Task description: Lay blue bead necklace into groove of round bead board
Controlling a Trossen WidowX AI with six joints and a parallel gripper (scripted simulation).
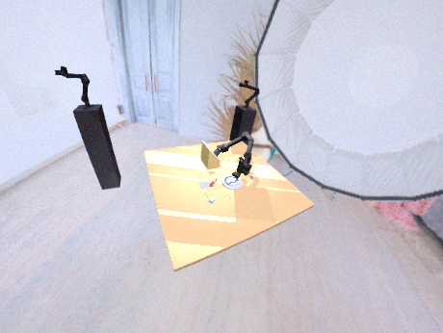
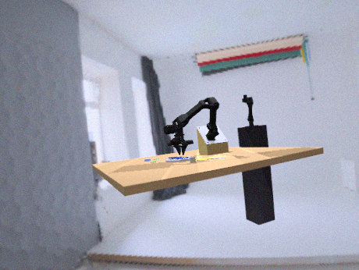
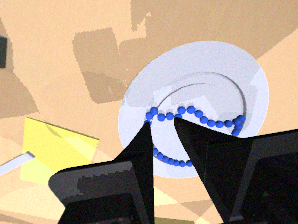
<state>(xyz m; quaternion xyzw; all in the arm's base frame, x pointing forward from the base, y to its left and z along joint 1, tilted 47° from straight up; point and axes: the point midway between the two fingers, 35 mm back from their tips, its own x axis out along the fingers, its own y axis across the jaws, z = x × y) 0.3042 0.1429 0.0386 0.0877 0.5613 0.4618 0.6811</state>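
Now: the round bead board 6 cm to the right of my gripper tip and 3 cm below it. From my gripper tip the other things lie so: yellow flat piece (13 cm behind, 10 cm to the left, 4 cm below); then red-and-grey object (3 cm behind, 24 cm to the right, 3 cm below); then white cylinder (18 cm to the left, 2 cm below).
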